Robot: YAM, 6 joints.
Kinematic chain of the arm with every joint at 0, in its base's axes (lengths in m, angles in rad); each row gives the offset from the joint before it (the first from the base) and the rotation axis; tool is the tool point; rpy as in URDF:
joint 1: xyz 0 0 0.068 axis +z
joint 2: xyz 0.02 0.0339 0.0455 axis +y
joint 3: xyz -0.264 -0.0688 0 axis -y
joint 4: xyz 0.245 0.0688 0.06 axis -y
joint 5: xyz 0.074 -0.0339 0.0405 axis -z
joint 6: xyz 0.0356 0 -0.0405 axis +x
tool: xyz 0 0 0 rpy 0 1.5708 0
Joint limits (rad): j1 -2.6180..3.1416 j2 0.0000..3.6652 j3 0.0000..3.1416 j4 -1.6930..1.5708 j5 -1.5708..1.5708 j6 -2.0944..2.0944
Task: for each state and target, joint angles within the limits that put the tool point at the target. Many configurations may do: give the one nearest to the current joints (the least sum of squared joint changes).
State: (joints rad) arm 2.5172 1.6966 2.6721 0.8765 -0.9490 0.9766
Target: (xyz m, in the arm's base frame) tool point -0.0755 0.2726 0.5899
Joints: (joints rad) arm 1.7276 1.6520 1.9358 1.0477 -1.1167 0.9766
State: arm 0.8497 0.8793 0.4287 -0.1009 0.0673 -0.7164
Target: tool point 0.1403 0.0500 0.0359
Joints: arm 0.3769 1.6362 0.2207 -0.0229 0.1451 -0.7164
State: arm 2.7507 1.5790 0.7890 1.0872 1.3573 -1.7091
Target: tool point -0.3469 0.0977 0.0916
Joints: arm 2.9620 2.1187 0.8103 0.9909 1.2874 -1.7091
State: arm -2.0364 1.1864 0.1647 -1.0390 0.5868 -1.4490
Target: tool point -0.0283 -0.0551 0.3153
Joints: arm -1.7774 0.4518 0.8800 -1.1499 0.4786 -1.4490
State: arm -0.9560 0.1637 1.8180 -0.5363 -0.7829 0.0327
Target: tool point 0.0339 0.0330 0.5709
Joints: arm -1.6533 0.6844 1.7278 -0.4828 -1.0605 0.0327
